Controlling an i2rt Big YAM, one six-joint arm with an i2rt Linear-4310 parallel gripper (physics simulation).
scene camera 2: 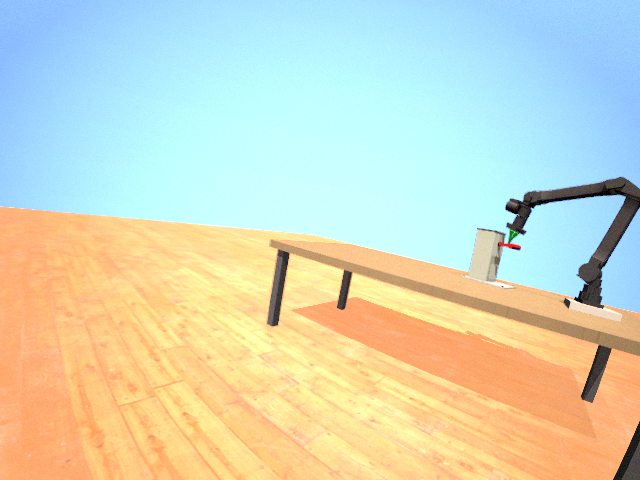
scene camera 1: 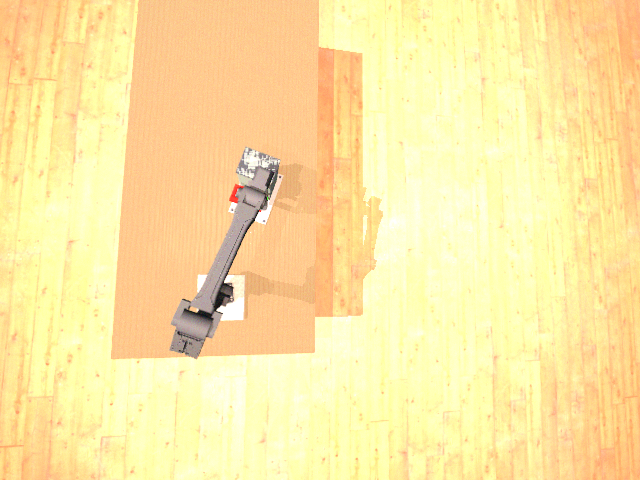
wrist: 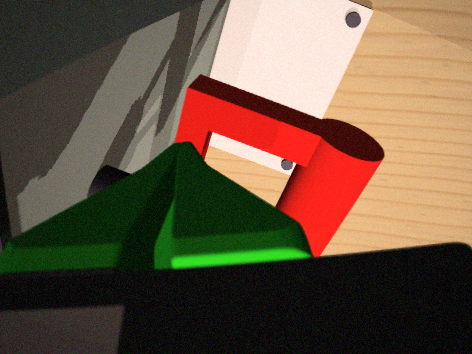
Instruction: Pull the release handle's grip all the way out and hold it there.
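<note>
The red release handle is a loop that sticks out sideways from the side of an upright grey-beige housing. Its round grip is the outer end, to the right in the wrist view. My gripper is shut and empty, with its green fingers pointing down. In the wrist view the fingertips overlap the inner part of the loop, between the housing and the grip. Whether they reach into the opening or touch the handle is hidden.
The housing stands on a white base plate with dark screws, on the wooden table. A dark round stub shows beside the fingers. The arm's pale base stands near the table's end.
</note>
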